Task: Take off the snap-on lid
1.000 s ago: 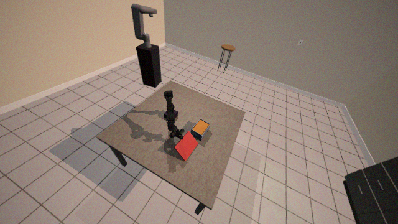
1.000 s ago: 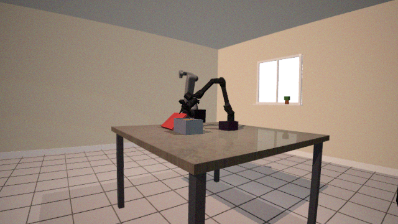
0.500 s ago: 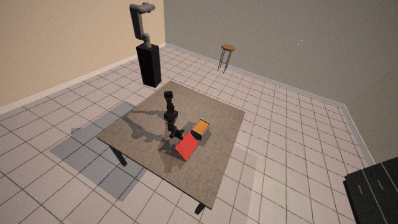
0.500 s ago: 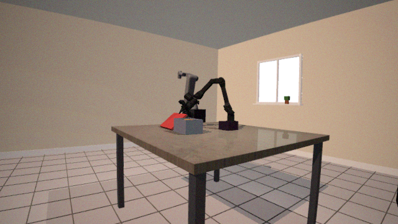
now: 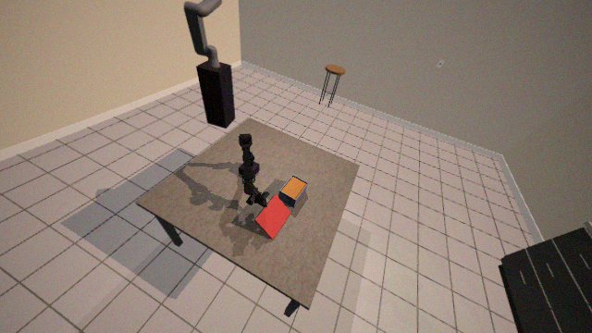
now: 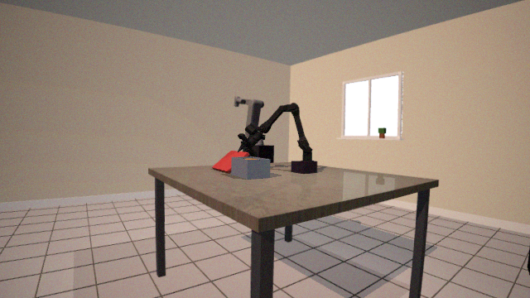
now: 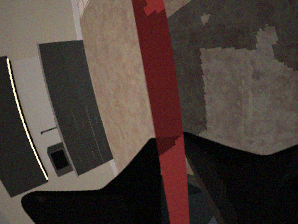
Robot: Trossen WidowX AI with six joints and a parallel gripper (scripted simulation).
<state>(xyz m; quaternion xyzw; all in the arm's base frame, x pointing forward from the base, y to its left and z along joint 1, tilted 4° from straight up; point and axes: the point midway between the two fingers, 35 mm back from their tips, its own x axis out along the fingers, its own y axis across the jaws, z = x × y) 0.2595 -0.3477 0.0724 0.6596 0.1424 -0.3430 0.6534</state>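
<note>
The red lid lies 70 mm ahead of my gripper tip, 20 mm to the right of it and 50 mm below it. Also, from my gripper tip: grey-blue storage box 140 mm ahead, 250 mm to the left, 60 mm below.
</note>
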